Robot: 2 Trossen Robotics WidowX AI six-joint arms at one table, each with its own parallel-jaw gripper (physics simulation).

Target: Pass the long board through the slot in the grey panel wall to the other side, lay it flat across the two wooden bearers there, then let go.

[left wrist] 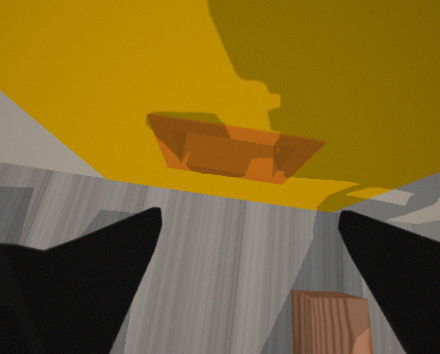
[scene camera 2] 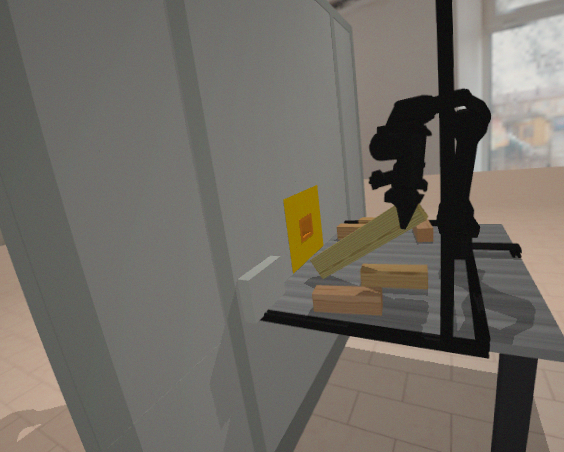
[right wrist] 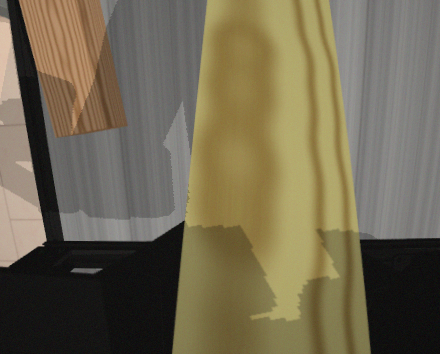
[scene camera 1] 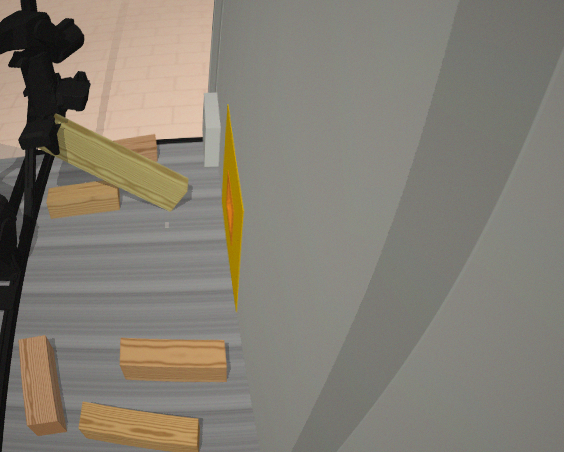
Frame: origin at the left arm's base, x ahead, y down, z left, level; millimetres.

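Seen in the pictures: left gripper, fingertip midpoint: (left wrist: 249, 217); right gripper, fingertip midpoint: (scene camera 2: 404, 226) (right wrist: 248, 228) (scene camera 1: 59, 147); right arm's base at its link origin: (scene camera 2: 458, 255) (scene camera 1: 5, 267).
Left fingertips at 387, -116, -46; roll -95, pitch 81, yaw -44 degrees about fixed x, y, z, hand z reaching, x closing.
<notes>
A point is followed by its place in that frame, as x, y, z.
The long pale board (scene camera 1: 117, 165) {681, -98, -146} (scene camera 2: 367, 245) {712, -87, -185} (right wrist: 275, 125) {757, -168, -168} is tilted, its low end toward the grey panel wall (scene camera 1: 350, 150) {482, -507, 362} (scene camera 2: 260, 125) {482, -404, -226} but apart from it. My right gripper (scene camera 1: 41, 142) (scene camera 2: 406, 215) {799, -131, -173} is shut on the board's raised end. The orange-lined slot (scene camera 1: 229, 207) {481, -64, -60} (scene camera 2: 306, 227) {467, -78, 2} (left wrist: 225, 152) {446, -64, -31} sits in a yellow square (scene camera 1: 239, 225) {483, -160, 74} (scene camera 2: 295, 250) {483, -44, -129} (left wrist: 150, 60) {432, -162, 4} on the wall; the board is outside it. In the left wrist view my open, empty left gripper (left wrist: 250, 217) {387, -116, -46} faces the slot from the other side. One wooden bearer (left wrist: 330, 325) {326, -28, -136} shows partly there, lower right.
Wooden blocks (scene camera 1: 84, 200) {760, -18, -147} (scene camera 1: 142, 145) {647, -25, -301} lie beneath or beside the board; more blocks (scene camera 1: 172, 355) {590, -31, 197} (scene camera 1: 140, 425) {645, -25, 308} (scene camera 1: 40, 382) {799, -28, 245} lie lower in scene camera 1. A light grey upright piece (scene camera 1: 212, 135) {498, -62, -270} (scene camera 2: 260, 285) {513, -50, -375} stands by the wall. A black post (scene camera 2: 446, 300) {887, -59, -374} rises at the table edge.
</notes>
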